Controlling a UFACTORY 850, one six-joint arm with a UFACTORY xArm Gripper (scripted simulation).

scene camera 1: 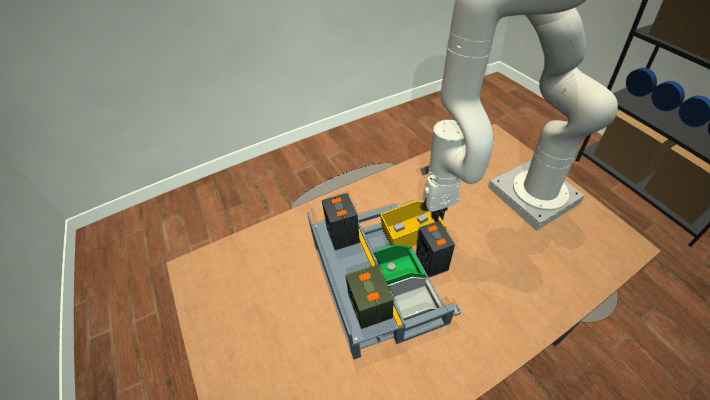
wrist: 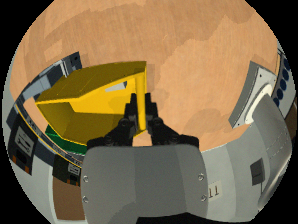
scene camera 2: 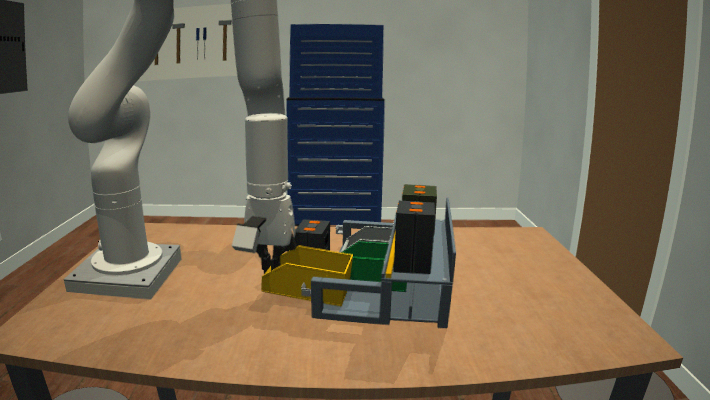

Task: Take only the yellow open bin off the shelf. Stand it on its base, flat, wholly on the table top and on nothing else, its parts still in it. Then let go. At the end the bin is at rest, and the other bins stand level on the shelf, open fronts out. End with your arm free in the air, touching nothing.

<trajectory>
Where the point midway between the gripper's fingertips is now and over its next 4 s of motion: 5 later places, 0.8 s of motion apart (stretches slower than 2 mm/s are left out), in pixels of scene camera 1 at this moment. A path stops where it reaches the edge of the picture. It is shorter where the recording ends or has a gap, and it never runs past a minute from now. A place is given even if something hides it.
My gripper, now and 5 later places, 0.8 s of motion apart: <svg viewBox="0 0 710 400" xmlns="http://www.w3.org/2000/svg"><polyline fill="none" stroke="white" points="437,218 448,214 447,217 447,220 446,221 449,208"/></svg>
</trajectory>
